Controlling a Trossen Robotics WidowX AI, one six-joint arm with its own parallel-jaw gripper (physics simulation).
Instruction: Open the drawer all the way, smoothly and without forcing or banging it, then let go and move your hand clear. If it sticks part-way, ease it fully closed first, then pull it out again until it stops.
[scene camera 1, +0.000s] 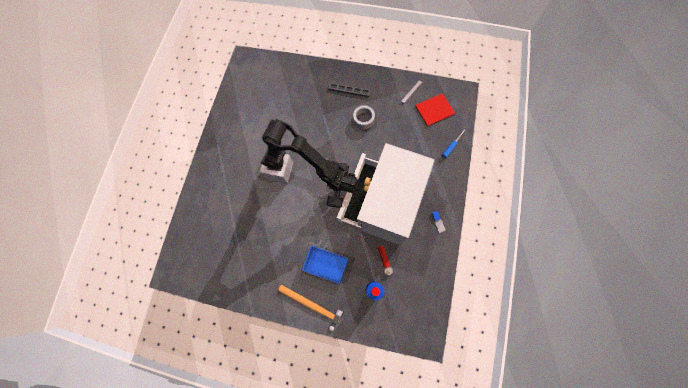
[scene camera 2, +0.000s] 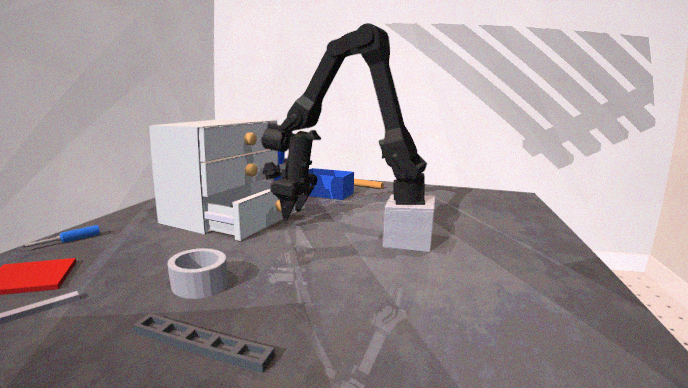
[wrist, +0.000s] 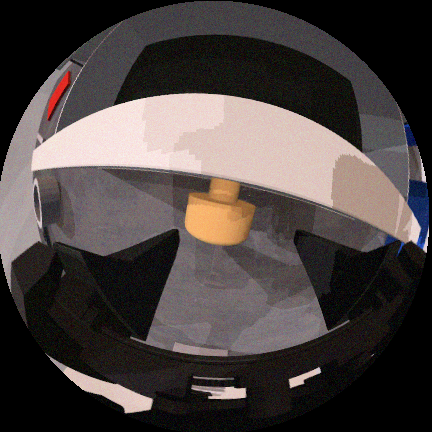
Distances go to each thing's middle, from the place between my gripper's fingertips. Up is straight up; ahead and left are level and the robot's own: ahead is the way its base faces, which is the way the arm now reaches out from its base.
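Scene:
Red block (scene camera 2: 42, 275), from my hand: 45 cm to the left, 40 cm ahead, 2 cm below. Blue bin (scene camera 2: 335, 184), from my hand: 33 cm to the right, 3 cm behind, 1 cm above. Going by their middles, blue bin nearest to my hand of the things named here.

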